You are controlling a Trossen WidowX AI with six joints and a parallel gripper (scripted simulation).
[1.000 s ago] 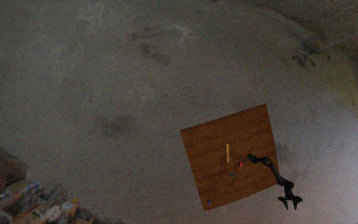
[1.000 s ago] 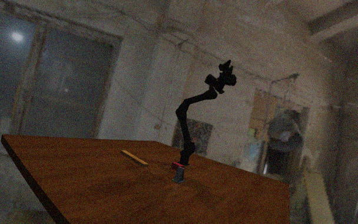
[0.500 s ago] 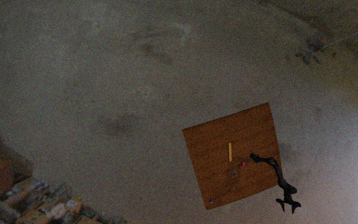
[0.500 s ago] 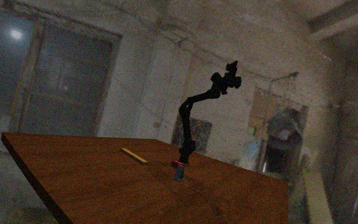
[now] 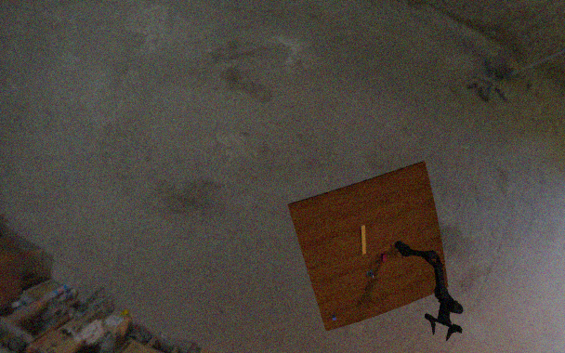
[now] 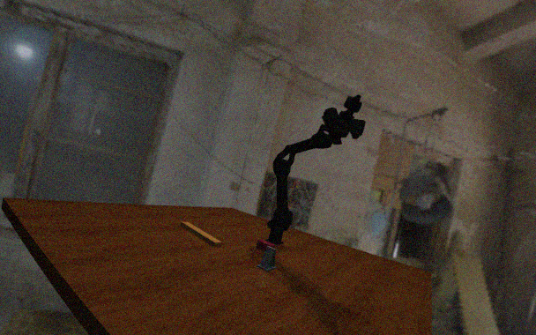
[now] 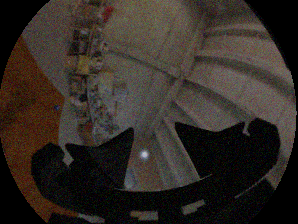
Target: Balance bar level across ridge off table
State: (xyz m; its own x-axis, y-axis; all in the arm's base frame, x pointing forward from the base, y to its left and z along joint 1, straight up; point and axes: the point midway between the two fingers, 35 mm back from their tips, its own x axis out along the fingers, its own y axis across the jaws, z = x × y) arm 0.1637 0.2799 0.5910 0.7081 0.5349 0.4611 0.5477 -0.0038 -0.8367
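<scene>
The flat yellow bar lies 600 mm below my gripper tip, 460 mm to the right of it and 120 mm ahead of it. From my gripper tip the other things lie so: small red block (590 mm below, 240 mm to the right, 20 mm behind); tiny purple thing (590 mm below, 550 mm ahead, 200 mm to the left).
</scene>
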